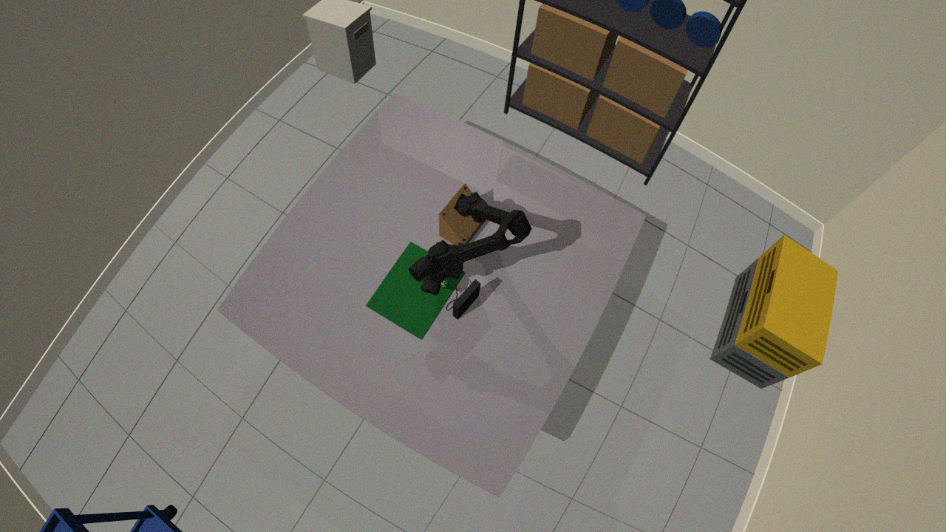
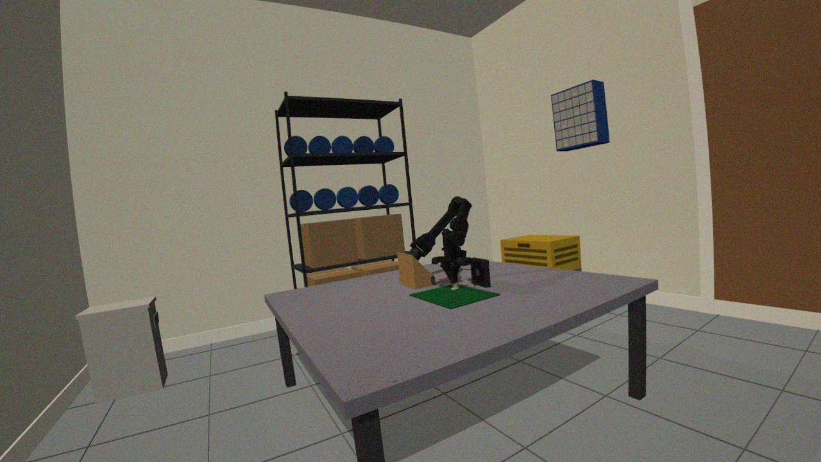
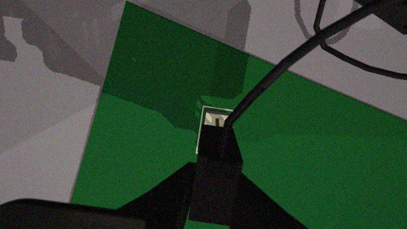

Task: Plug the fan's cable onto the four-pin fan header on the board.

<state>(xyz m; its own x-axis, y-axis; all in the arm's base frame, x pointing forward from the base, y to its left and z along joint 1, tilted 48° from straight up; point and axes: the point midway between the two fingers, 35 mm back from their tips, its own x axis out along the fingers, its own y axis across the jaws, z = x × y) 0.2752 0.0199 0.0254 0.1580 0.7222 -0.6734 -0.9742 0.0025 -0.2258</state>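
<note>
The pale fan header lies 1 cm to the left of my gripper tip and 4 cm below it. Round my gripper tip: black cable (3 cm to the left, 2 cm above); then black fan (3 cm ahead, 12 cm to the left, 2 cm above); then green board (6 cm ahead, 6 cm to the right, 6 cm below).
</note>
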